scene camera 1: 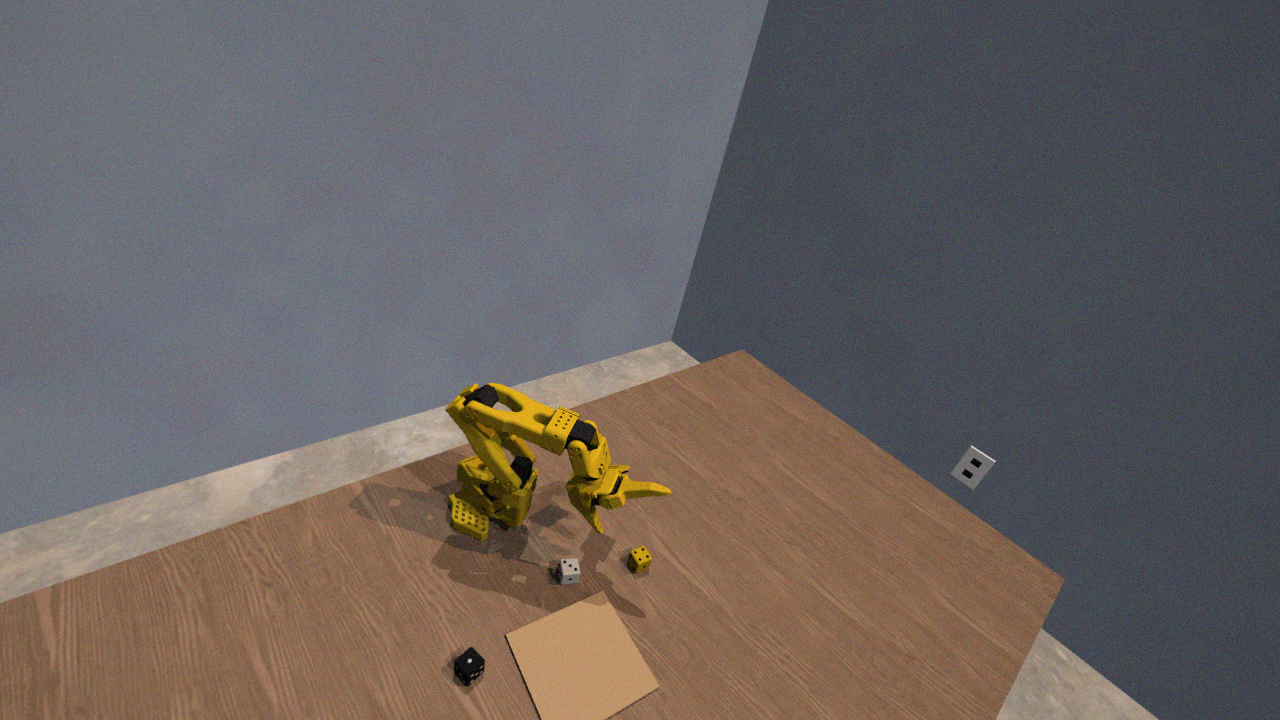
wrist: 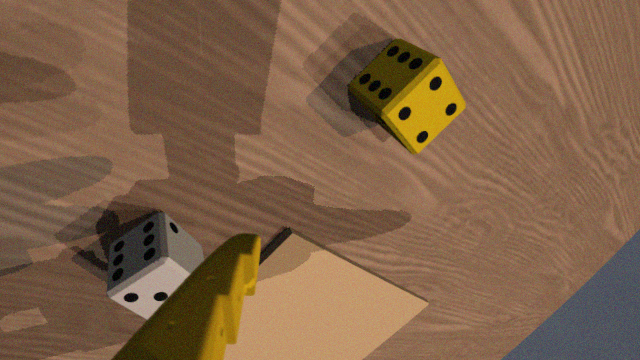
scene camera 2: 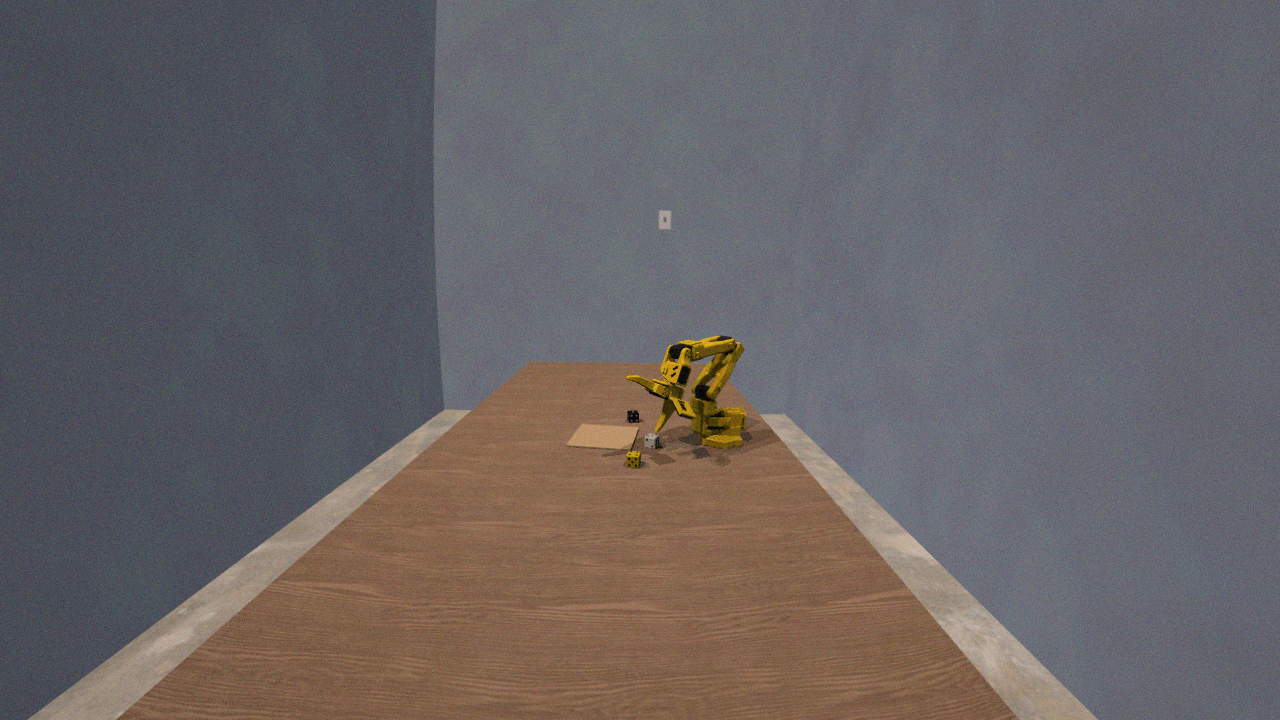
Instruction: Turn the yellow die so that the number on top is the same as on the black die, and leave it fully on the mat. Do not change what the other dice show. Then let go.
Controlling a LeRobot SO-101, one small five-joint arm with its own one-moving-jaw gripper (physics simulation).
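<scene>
I am looking at a tan mat in the pictures, and they show me a yellow die too.
</scene>
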